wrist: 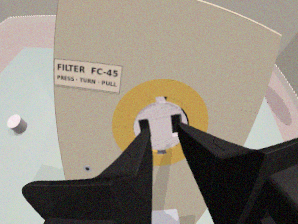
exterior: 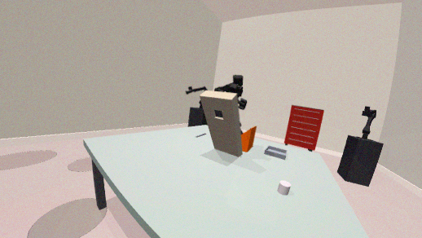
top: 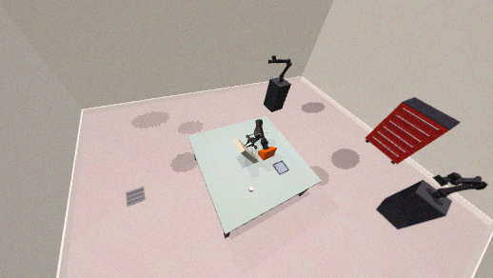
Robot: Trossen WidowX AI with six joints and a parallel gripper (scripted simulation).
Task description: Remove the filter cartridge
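Now: the white cylindrical tool 20 mm ahead of my gripper tip and 20 mm below it. Round my gripper tip: grey tray 380 mm behind, 320 mm to the left, 290 mm below.
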